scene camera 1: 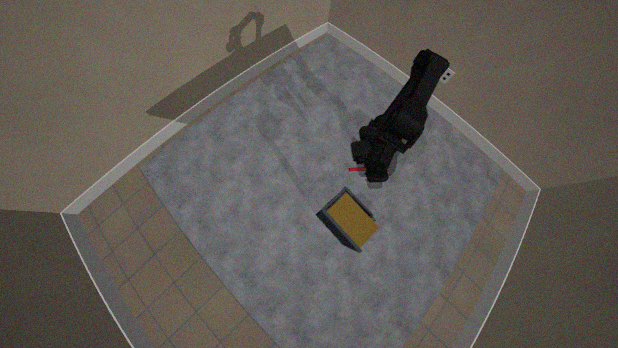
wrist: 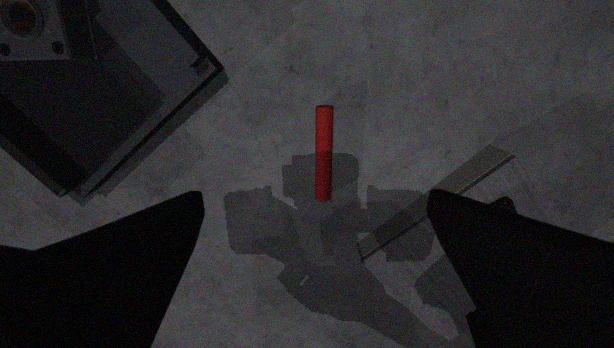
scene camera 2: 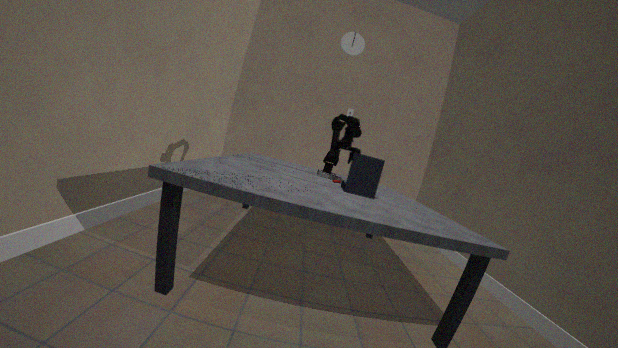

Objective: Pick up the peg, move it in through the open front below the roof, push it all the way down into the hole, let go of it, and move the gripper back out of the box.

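Where they show: gripper, fingertip midpoint: [wrist: 317, 201] [scene camera 2: 341, 162]; arm's base, origin of the base link: [scene camera 2: 326, 172].
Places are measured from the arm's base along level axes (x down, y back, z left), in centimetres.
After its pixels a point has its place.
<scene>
The red peg [scene camera 1: 356, 169] {x 2.1, y -14.5, z 7.6 cm} [scene camera 2: 337, 181] {x 2.5, y -13.5, z 8.3 cm} [wrist: 324, 150] {x 1.9, y -14.2, z 7.5 cm} lies flat on the table beside the box. In the wrist view it lies midway across the space between the fingertips and ahead of them. My gripper [wrist: 317, 201] {x -10.0, y -16.3, z 7.8 cm} is open and empty, above the table with its fingers wide apart. In scene camera 1 the arm covers the fingers and one end of the peg. The dark box [scene camera 1: 340, 234] {x -12.7, y -39.8, z 21.2 cm} [scene camera 2: 365, 176] {x -6.8, y -39.9, z 20.4 cm} [wrist: 150, 135] {x 2.1, y -23.0, z 18.4 cm} has a yellow roof [scene camera 1: 352, 220] {x -16.9, y -35.2, z 19.5 cm}. In the wrist view a block with a round hole [wrist: 22, 19] {x 0.5, y -33.7, z 19.1 cm} shows inside the box at the upper left.
The grey table [scene camera 1: 240, 210] {x 3.3, y -64.2, z -7.6 cm} [scene camera 2: 300, 200] {x 3.3, y -80.9, z -3.5 cm} carries the box and the arm [scene camera 1: 400, 115] {x -38.0, y -18.0, z 6.3 cm} [scene camera 2: 334, 140] {x -22.6, y 0.7, z -0.5 cm}. A flat metallic bar [wrist: 450, 180] {x 2.5, y -5.4, z -0.3 cm} lies on the table, partly behind the right finger in the wrist view. The box's wall edge stands left of the peg there.
</scene>
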